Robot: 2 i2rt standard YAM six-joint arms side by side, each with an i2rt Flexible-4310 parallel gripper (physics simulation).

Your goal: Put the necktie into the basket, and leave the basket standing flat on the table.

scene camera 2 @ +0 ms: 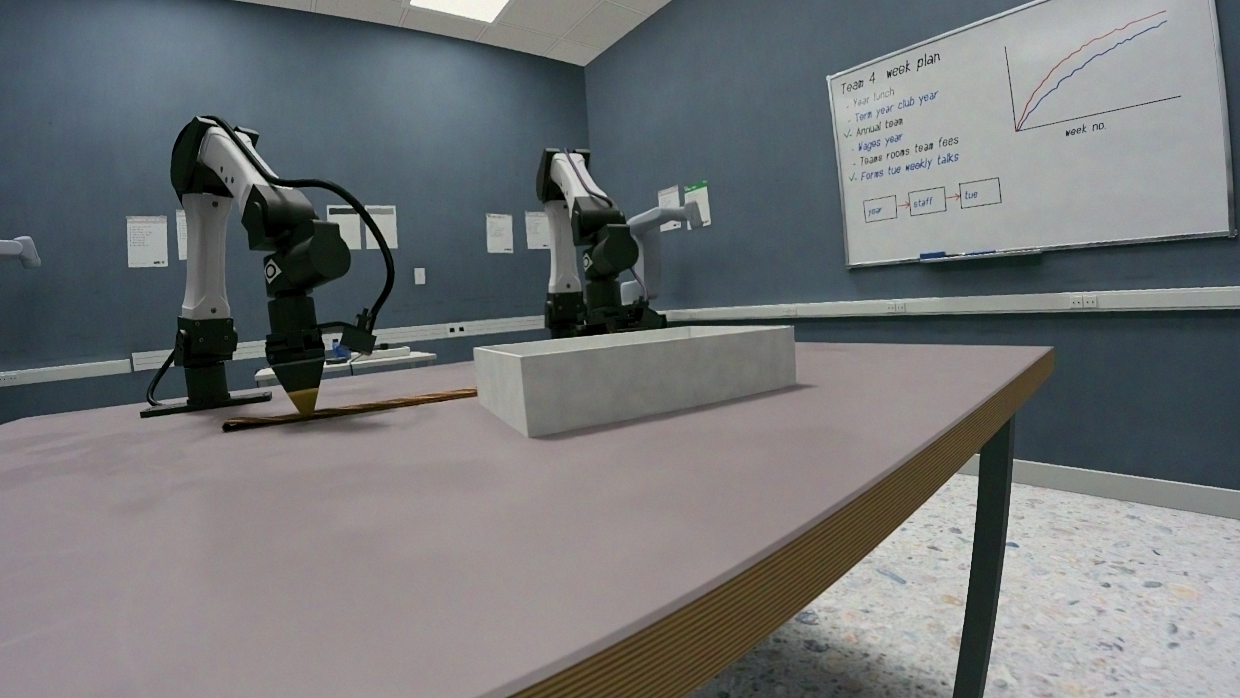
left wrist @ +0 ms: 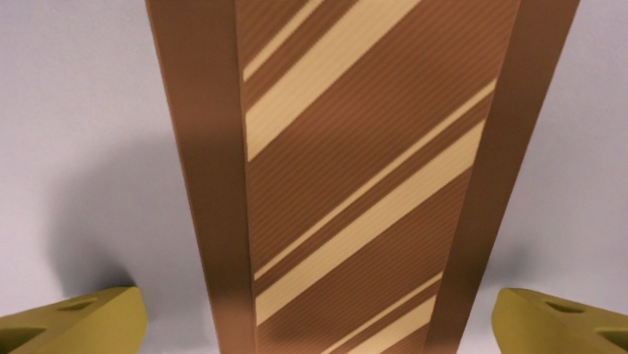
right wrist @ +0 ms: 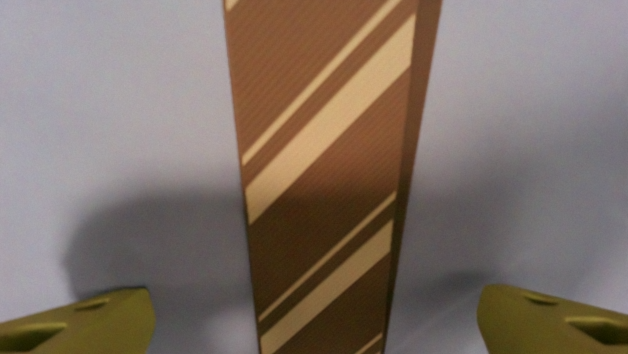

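A brown necktie with cream diagonal stripes lies stretched out on the table, its far part hidden behind the basket. The pale grey rectangular basket stands flat on the table right of the visible tie. My right gripper is open at the tie near its left end, one finger on each side of the strip. My left gripper is open, with its fingers on either side of a wider part of the tie; in scene camera 2 it is hidden behind the basket.
The pinkish table has its right edge running diagonally towards the front. The right arm's base stands at the back left of the table. The left arm rises behind the basket.
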